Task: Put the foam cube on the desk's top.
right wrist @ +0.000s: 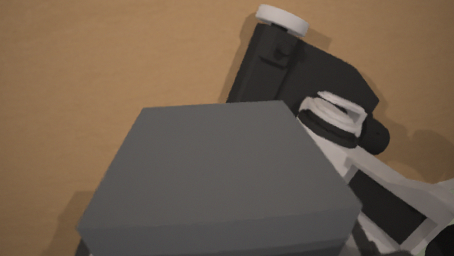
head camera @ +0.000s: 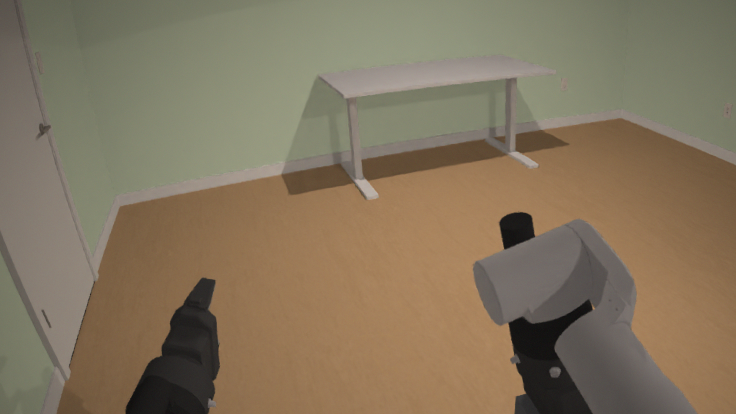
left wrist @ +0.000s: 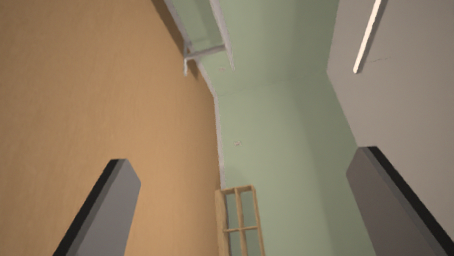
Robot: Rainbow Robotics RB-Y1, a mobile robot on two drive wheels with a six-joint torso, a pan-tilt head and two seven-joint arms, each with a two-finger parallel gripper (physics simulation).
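Frame: origin at the robot's base, x ahead, y left, z up, level; metres.
Where they show: left gripper, between the fingertips: (head camera: 210, 312) (left wrist: 241, 166); right gripper, between the fingertips: (right wrist: 217, 156).
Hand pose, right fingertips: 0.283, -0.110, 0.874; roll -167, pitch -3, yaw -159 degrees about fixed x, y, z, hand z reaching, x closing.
After its pixels a point has its place, as x, y, z.
The grey foam cube (right wrist: 215, 165) @[0.293, -0.127, 0.908] fills the lower middle of the right wrist view; a small corner of the cube (head camera: 523, 405) @[0.284, -0.053, 0.928] shows at the head view's bottom edge. My right gripper (right wrist: 218, 244) is shut on it, its fingers mostly hidden by the cube. The white desk (head camera: 437, 74) @[3.257, 0.217, 0.721] (left wrist: 207, 51) @[3.658, -0.306, 0.380] stands against the green wall, at the upper right of the head view, well beyond both grippers. Its top is flat, on two legs with long feet. My left gripper (head camera: 206, 288) (left wrist: 241, 166) @[0.360, 0.370, 0.984] is open and empty, with its fingers wide apart.
A white door (head camera: 36, 190) @[1.387, 1.879, 0.709] is at the far left of the head view. A wooden frame with crossbars (left wrist: 223, 225) @[2.248, -2.500, 0.080] stands by the wall in the left wrist view. My dark base (right wrist: 330, 72) @[-0.246, -0.165, 0.170] shows beside the cube in the right wrist view. Brown floor (head camera: 308, 288) @[1.796, 0.774, 0.001] lies before the desk.
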